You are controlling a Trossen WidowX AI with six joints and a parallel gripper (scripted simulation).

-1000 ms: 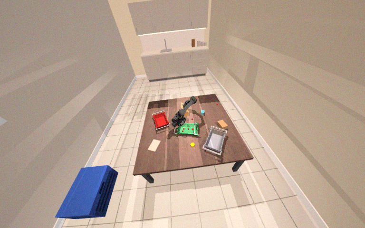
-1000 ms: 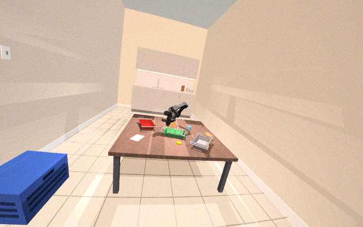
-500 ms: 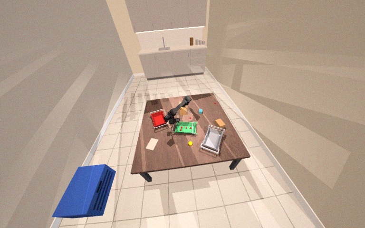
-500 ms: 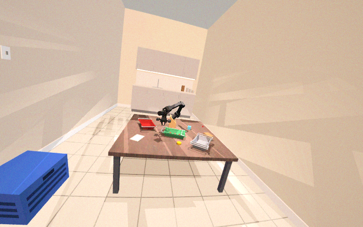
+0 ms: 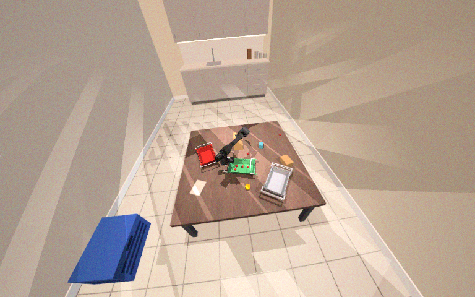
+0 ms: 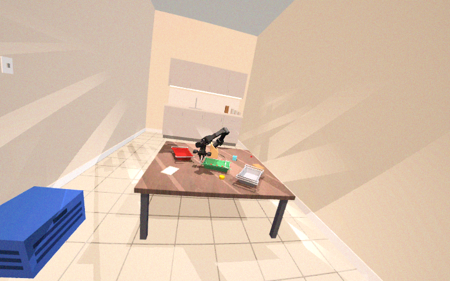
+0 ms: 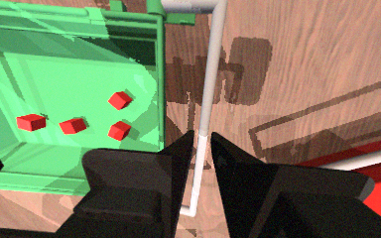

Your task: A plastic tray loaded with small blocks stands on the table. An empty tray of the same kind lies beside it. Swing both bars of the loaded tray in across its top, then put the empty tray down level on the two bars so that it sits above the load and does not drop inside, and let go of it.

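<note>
Right now my gripper tip is 220 mm past the red tray, 190 mm to the left of it and 10 mm above it. Round my gripper tip: white sheet (170 mm ahead, 300 mm to the right, 50 mm below); then small red block (130 mm behind, 280 mm to the left, 40 mm below); then yellow disc (290 mm ahead, 160 mm to the left, 40 mm below).
</note>
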